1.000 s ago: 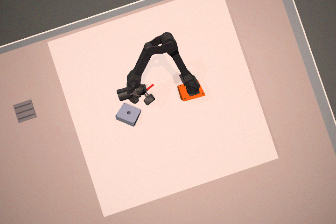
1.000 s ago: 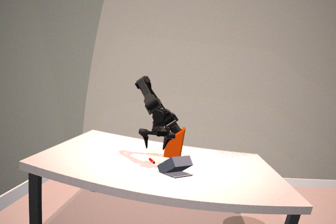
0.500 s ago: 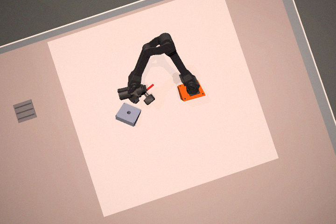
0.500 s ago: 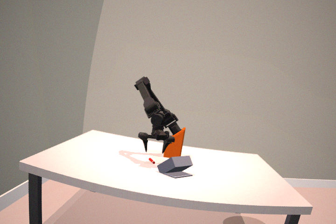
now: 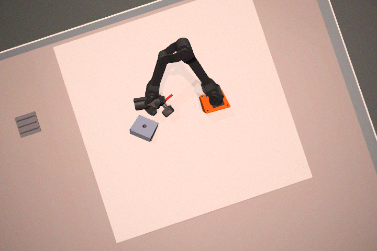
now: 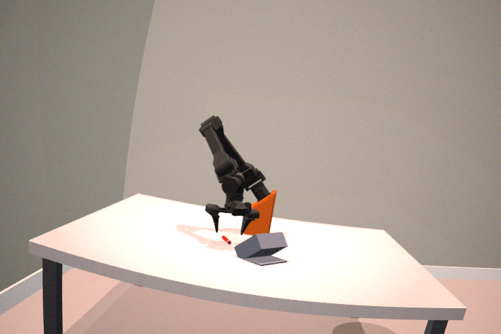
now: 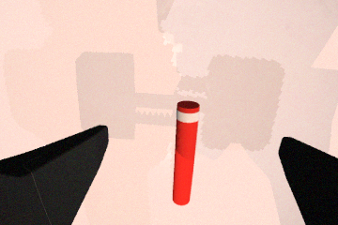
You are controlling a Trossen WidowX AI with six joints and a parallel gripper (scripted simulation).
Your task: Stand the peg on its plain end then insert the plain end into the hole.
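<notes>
My gripper tip is now 20 mm past the red peg and 30 mm above it. Round my gripper tip: grey sloped panel: 150 mm ahead, 120 mm to the left, 10 mm above.
</notes>
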